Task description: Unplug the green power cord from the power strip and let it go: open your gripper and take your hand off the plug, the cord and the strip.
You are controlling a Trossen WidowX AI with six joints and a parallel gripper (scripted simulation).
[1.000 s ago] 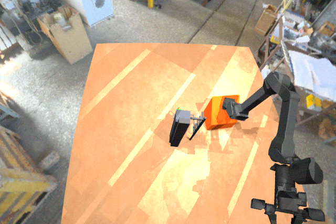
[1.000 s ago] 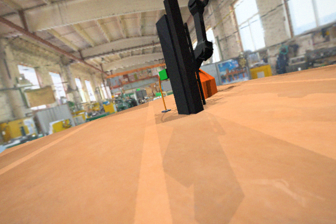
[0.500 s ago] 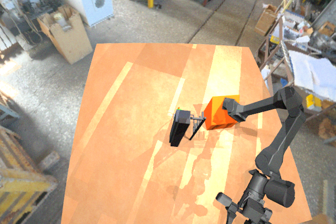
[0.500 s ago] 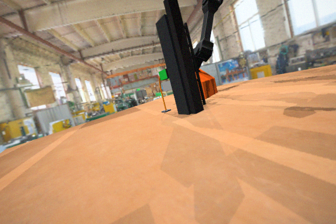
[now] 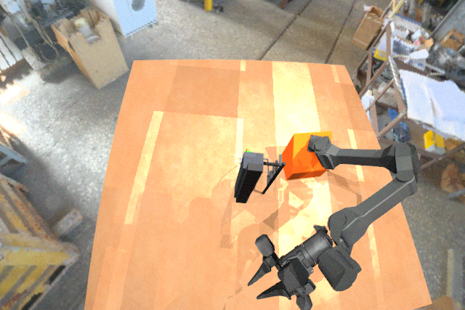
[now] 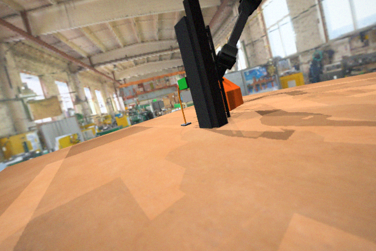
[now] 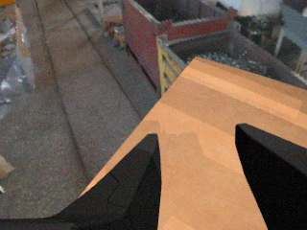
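Now: gripper tip 39 cm to the left of the green plug, 14 cm above it and 1 cm past it.
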